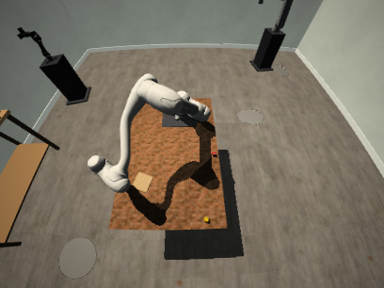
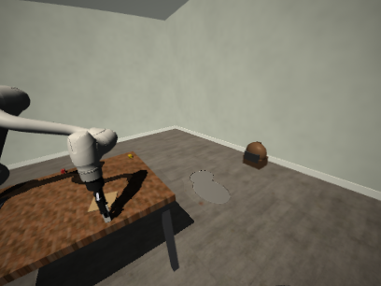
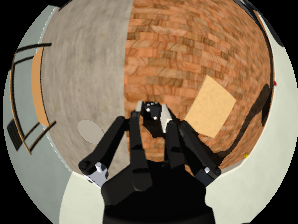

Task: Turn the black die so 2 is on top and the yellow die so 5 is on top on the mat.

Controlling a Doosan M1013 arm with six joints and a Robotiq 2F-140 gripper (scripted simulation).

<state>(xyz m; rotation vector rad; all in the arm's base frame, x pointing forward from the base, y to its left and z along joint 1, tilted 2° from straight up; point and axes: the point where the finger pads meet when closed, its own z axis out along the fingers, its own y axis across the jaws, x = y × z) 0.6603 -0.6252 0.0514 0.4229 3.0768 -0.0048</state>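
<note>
The black die is 20 mm below my hand. The rest, counted from my hand: yellow die 620 mm to the left, 420 mm ahead, 20 mm below; tan mat 160 mm to the left, 30 mm below, 30 mm ahead; red die 830 mm to the left, 100 mm behind, 20 mm below.
</note>
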